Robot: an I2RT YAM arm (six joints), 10 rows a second.
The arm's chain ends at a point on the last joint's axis. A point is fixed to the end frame.
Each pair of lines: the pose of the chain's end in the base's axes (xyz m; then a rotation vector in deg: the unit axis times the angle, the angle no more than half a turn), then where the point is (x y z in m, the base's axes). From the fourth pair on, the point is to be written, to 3 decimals.
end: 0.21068, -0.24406, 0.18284, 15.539, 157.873, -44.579
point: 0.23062 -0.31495 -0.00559
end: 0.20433, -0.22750, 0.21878, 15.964, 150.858, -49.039
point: 0.24083 -0.31357 0.03937
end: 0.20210, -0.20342, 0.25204, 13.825, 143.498, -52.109
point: 0.25822 -0.30144 0.08419
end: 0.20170, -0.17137, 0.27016, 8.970, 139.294, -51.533
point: 0.274 -0.270 0.109
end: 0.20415, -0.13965, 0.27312, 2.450, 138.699, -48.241
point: 0.286 -0.229 0.111
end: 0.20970, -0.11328, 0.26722, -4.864, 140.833, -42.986
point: 0.293 -0.186 0.098
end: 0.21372, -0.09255, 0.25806, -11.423, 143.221, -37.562
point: 0.294 -0.150 0.081
